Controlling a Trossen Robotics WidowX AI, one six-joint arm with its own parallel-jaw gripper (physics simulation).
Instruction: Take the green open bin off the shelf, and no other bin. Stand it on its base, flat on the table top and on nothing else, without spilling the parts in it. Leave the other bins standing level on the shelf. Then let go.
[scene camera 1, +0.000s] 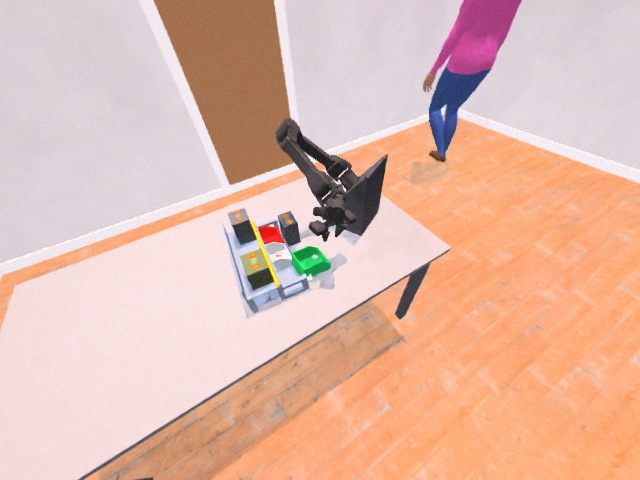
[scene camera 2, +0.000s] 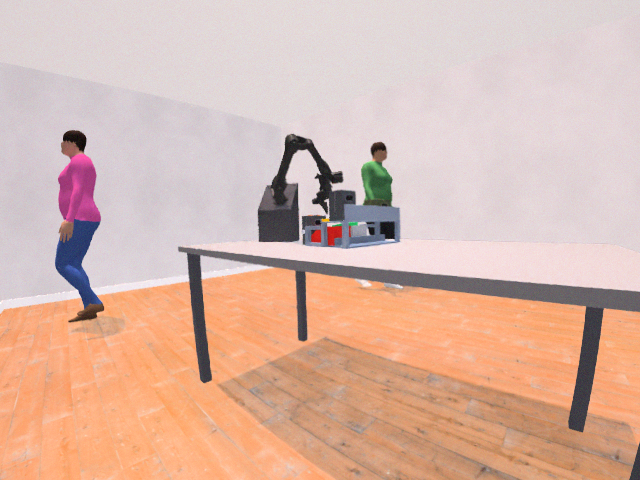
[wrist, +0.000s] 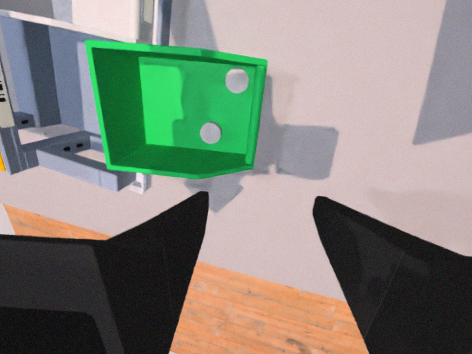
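Pixels of known places: gripper, between the fingertips: (scene camera 1: 330, 239) (wrist: 261, 202); arm's base, origin of its link: (scene camera 1: 354, 184) (scene camera 2: 281, 200).
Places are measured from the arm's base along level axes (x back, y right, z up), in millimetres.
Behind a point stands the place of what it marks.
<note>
The green open bin (scene camera 1: 311, 261) {x -318, y -64, z -214 mm} (wrist: 200, 105) {x -334, y -79, z -212 mm} (scene camera 2: 345, 224) is outside the shelf's bay, its back end close beside the shelf (scene camera 1: 292, 277) {x -427, y -70, z -219 mm} (scene camera 2: 369, 212) {x -572, y 131, z -91 mm} (wrist: 75, 167) {x -450, y -130, z -140 mm}. It looks upright and about level, and two round grey parts lie in it. Its underside is hidden, so I cannot tell whether it touches the shelf. The red bin (scene camera 1: 271, 235) (scene camera 2: 326, 236) and the white bin (scene camera 1: 279, 254) (scene camera 2: 360, 230) are in the shelf. My gripper (scene camera 1: 331, 235) {x -250, y -117, z -75 mm} (scene camera 2: 325, 209) {x -250, y -117, z -75 mm} (wrist: 261, 202) {x -250, y -117, z -75 mm} is open and empty, above and to one side of the green bin, apart from it.
On or beside the shelf are a dark box (scene camera 1: 241, 227) {x -492, y 141, z -28 mm}, a second dark box (scene camera 1: 289, 227) {x -316, y 78, z -106 mm} and an olive box (scene camera 1: 256, 271) {x -556, y -84, z -29 mm}. A yellow strip (scene camera 1: 265, 253) {x -470, y 32, z -113 mm} runs along the shelf. The arm's dark base block (scene camera 1: 366, 198) {x -28, y -99, z -6 mm} (scene camera 2: 278, 222) {x -7, y 35, z -119 mm} stands on the table (scene camera 1: 155, 330) {x -939, y 95, z -226 mm} (scene camera 2: 491, 263) {x -1013, y 489, z -225 mm}.
</note>
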